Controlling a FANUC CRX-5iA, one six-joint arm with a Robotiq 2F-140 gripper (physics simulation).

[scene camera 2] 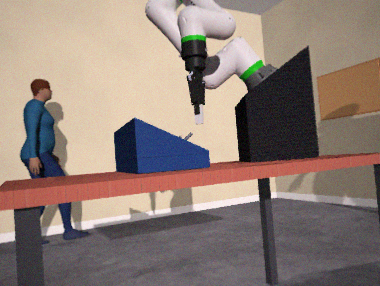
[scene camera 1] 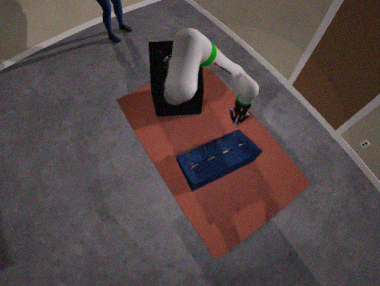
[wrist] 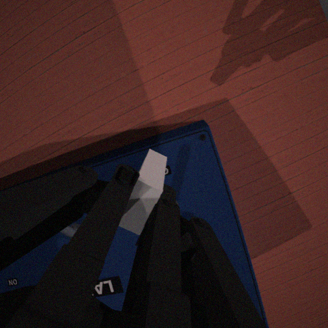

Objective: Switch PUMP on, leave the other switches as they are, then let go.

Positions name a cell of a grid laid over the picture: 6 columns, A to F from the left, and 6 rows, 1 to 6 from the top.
Labels:
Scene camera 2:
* gripper: D3
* blue switch box: C4
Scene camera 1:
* blue switch box: D4
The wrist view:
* gripper: C4
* blue switch box: D4

